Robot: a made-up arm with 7 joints. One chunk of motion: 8 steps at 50 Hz.
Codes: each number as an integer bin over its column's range. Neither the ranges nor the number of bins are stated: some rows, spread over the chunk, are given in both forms.
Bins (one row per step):
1: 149 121 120 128 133 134 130
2: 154 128 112 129 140 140 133
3: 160 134 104 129 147 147 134
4: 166 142 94 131 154 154 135
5: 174 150 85 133 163 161 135
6: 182 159 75 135 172 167 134
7: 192 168 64 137 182 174 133
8: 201 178 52 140 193 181 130
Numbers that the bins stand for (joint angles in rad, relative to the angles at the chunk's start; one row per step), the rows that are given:
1: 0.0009 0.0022 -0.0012 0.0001 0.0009 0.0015 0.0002
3: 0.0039 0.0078 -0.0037 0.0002 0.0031 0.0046 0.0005
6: 0.0100 0.0186 -0.0082 0.0012 0.0070 0.0093 0.0005
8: 0.0152 0.0268 -0.0118 0.0020 0.0103 0.0126 0.0002
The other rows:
2: 0.0023 0.0052 -0.0024 0.0002 0.0020 0.0029 0.0004
4: 0.0056 0.0113 -0.0053 0.0005 0.0042 0.0062 0.0006
5: 0.0078 0.0147 -0.0067 0.0009 0.0056 0.0079 0.0006
7: 0.0127 0.0225 -0.0100 0.0015 0.0085 0.0109 0.0004

